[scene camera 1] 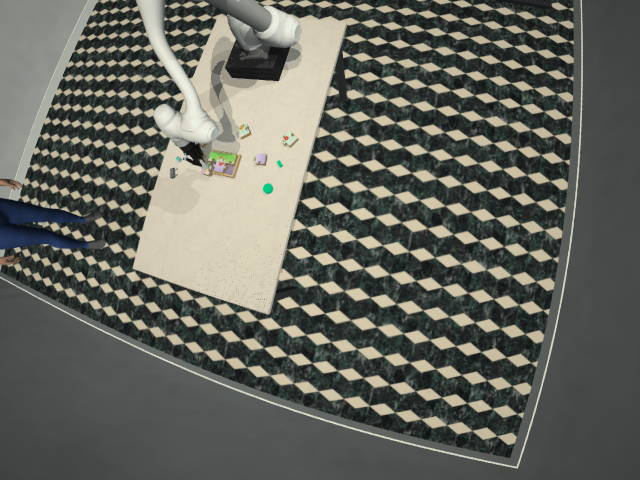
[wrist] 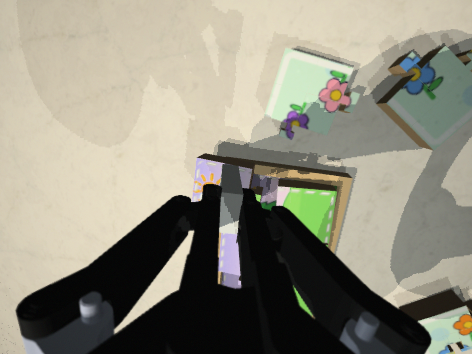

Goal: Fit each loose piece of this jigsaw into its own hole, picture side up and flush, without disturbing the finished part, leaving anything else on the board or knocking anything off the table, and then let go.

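The jigsaw board (scene camera 1: 237,167) (wrist: 344,200) lies on the table. My gripper (scene camera 1: 204,164) (wrist: 228,180) is shut and empty, at the board's corner. A lilac sun piece (scene camera 1: 206,171) (wrist: 206,172) is at that corner, partly hidden by the fingers; it seems to stick out over the rim, and its seating is unclear. A mint piece with a pink flower (wrist: 310,95) lies picture up beside the board. A blue-flower piece (wrist: 435,107) lies farther right in the wrist view. An orange-flower piece (scene camera 1: 244,130) (wrist: 450,327) lies off another side. A mint piece (scene camera 1: 290,138) and a lilac piece (scene camera 1: 261,159) lie farther away.
A green disc (scene camera 1: 267,188) and a small green block (scene camera 1: 279,163) lie beyond the board. A dark grey object (scene camera 1: 173,172) and a small teal object (scene camera 1: 178,159) lie near the table's left edge. The black robot base (scene camera 1: 256,64) stands at the table's top end.
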